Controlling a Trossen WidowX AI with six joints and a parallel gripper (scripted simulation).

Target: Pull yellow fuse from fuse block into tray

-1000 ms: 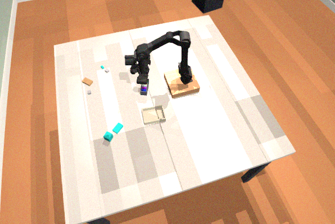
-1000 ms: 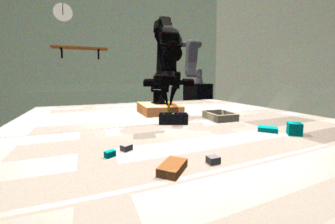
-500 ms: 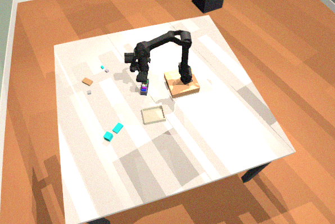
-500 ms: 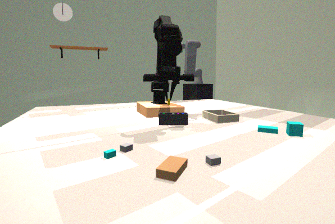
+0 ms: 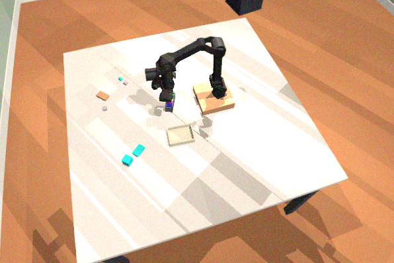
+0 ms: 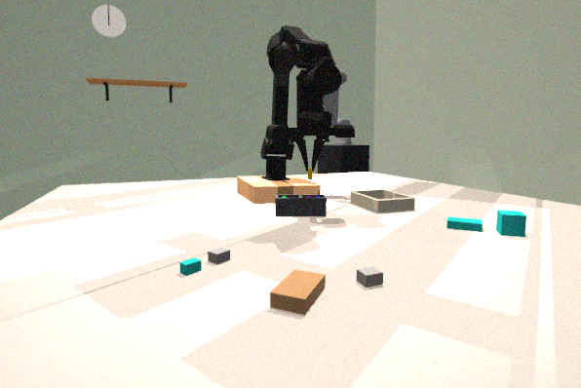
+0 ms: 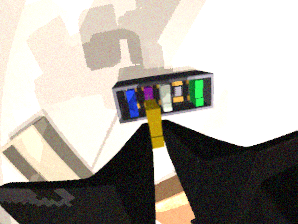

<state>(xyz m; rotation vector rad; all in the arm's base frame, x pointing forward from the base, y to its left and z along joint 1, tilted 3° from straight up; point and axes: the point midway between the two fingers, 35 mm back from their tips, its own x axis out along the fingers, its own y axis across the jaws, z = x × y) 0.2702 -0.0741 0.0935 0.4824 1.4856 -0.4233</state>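
The tray lies 200 mm to the left of my gripper tip, 90 mm below it and 30 mm ahead of it. From my gripper tip the other things lie so: cyan block (320 mm to the right, 180 mm ahead, 90 mm below); then yellow fuse (10 mm below).
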